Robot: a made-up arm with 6 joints. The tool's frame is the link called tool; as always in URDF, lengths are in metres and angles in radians.
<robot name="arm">
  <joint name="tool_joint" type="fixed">
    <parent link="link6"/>
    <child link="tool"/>
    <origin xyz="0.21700 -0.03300 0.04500" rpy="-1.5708 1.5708 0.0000"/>
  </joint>
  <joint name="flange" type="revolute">
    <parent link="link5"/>
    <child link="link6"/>
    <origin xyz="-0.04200 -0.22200 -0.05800" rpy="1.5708 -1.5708 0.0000"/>
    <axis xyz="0 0 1"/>
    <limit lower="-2.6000" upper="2.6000" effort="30" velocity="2.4"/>
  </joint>
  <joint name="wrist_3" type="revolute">
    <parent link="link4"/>
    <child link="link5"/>
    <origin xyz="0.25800 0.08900 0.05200" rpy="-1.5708 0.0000 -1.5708"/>
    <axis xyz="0 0 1"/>
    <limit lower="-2.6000" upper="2.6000" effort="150" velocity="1.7"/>
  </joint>
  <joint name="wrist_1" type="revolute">
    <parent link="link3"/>
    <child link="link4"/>
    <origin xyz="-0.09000 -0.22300 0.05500" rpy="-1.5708 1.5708 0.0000"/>
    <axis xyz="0 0 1"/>
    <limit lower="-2.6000" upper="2.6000" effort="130" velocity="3"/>
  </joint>
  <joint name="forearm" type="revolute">
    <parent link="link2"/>
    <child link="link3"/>
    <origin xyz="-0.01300 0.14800 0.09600" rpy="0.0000 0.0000 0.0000"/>
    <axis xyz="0 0 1"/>
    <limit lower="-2.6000" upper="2.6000" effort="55" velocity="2.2"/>
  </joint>
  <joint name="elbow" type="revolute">
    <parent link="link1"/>
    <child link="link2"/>
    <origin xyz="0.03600 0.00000 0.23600" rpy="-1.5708 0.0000 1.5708"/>
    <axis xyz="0 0 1"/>
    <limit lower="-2.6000" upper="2.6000" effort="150" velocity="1.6"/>
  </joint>
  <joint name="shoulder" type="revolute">
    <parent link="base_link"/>
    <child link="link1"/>
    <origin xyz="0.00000 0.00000 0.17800" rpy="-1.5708 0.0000 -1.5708"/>
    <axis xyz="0 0 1"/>
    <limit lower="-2.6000" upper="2.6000" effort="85" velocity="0.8"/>
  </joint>
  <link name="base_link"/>
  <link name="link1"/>
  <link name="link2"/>
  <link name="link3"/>
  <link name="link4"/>
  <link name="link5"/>
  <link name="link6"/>
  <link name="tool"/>
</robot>
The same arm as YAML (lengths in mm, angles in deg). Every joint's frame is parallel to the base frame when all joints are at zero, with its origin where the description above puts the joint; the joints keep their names.
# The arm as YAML. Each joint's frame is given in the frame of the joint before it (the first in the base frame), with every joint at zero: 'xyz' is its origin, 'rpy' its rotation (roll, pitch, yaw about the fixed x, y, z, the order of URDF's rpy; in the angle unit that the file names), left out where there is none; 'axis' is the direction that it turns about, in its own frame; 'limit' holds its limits. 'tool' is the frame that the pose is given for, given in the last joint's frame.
units:
  length: mm
  angle: deg
joints:
  - name: shoulder
    type: revolute
    origin:
      xyz: [0.0, 0.0, 178.0]
    axis: [1.0, 0.0, 0.0]
    limit:
      lower: -148.97
      upper: 148.97
  - name: elbow
    type: revolute
    origin:
      xyz: [236.0, -36.0, 0.0]
    axis: [0.0, 1.0, 0.0]
    limit:
      lower: -148.97
      upper: 148.97
  - name: forearm
    type: revolute
    origin:
      xyz: [-148.0, 96.0, 13.0]
    axis: [0.0, 1.0, 0.0]
    limit:
      lower: -148.97
      upper: 148.97
  - name: wrist_1
    type: revolute
    origin:
      xyz: [223.0, 55.0, 90.0]
    axis: [-1.0, 0.0, 0.0]
    limit:
      lower: -148.97
      upper: 148.97
  - name: wrist_3
    type: revolute
    origin:
      xyz: [-52.0, -258.0, 89.0]
    axis: [0.0, -1.0, 0.0]
    limit:
      lower: -148.97
      upper: 148.97
  - name: flange
    type: revolute
    origin:
      xyz: [-222.0, 58.0, 42.0]
    axis: [-1.0, 0.0, 0.0]
    limit:
      lower: -148.97
      upper: 148.97
tool:
  origin:
    xyz: [-45.0, -217.0, -33.0]
    rpy: [0.0, 0.0, 0.0]

